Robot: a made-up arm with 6 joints.
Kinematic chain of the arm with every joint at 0, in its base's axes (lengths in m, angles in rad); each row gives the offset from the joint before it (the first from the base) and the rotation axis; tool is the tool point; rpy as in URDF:
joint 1: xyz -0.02 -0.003 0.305 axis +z
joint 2: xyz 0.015 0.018 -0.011 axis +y
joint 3: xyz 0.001 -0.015 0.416 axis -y
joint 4: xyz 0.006 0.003 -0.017 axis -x
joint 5: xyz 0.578 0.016 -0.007 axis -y
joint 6: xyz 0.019 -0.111 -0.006 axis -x
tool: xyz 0 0.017 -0.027 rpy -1.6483 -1.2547 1.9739
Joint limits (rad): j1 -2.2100..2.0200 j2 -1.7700..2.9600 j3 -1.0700..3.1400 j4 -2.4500..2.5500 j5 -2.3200..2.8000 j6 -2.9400..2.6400
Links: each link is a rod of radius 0.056 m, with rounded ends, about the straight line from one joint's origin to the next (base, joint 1, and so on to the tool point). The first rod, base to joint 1, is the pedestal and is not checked.
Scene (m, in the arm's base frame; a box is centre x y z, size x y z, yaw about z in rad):
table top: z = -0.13
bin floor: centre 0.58 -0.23 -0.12 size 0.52 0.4 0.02 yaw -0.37
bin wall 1: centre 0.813 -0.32 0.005 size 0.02 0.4 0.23 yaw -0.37
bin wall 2: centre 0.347 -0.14 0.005 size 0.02 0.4 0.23 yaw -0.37
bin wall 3: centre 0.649 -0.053 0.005 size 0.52 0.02 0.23 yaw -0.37
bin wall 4: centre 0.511 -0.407 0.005 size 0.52 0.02 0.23 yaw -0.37
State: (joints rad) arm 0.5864 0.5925 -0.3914 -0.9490 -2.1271 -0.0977
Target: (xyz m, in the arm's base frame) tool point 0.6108 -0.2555 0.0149
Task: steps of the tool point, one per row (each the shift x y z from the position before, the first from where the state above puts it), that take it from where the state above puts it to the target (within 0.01 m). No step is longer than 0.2 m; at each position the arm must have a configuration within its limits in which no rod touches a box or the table.
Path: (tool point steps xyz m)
1: 0.1006 -0.0619 0.0413
2: 0.0838 -0.0939 0.0508
3: 0.0368 -0.1625 0.0258
4: -0.0106 -0.1743 0.0281
5: 0.0133 -0.0044 -0.1313
6: -0.0133 0.0044 -0.1370

